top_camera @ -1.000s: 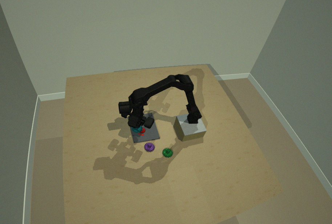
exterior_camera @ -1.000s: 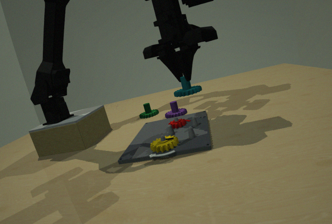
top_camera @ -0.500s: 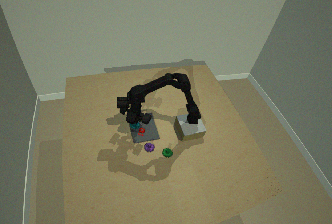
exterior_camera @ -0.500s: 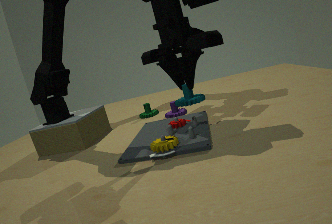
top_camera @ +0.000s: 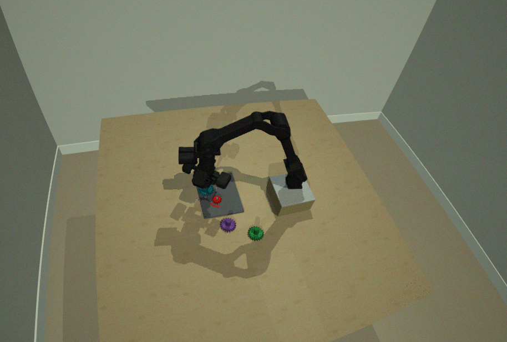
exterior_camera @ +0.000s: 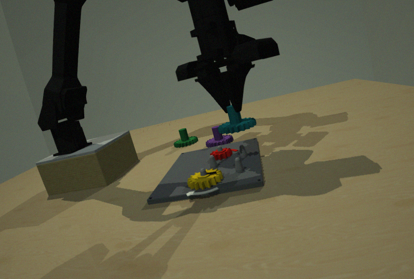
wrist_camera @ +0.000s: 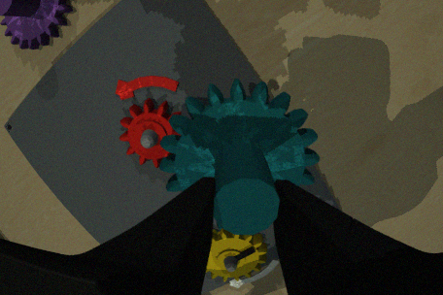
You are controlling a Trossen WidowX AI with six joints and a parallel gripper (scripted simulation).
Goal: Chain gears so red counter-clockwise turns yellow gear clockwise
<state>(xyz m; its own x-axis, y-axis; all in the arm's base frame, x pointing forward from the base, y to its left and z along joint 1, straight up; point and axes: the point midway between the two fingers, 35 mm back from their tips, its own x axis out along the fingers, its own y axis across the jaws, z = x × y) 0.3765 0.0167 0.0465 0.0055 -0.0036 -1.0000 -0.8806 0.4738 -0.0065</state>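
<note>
Now: gripper tip 10 mm above the teal gear. Also, from my gripper tip: yellow gear 40 mm behind, 90 mm to the right, 70 mm below; then red arrow 40 mm behind, 40 mm to the left, 80 mm below; then red gear 50 mm behind, 20 mm to the left, 70 mm below.
</note>
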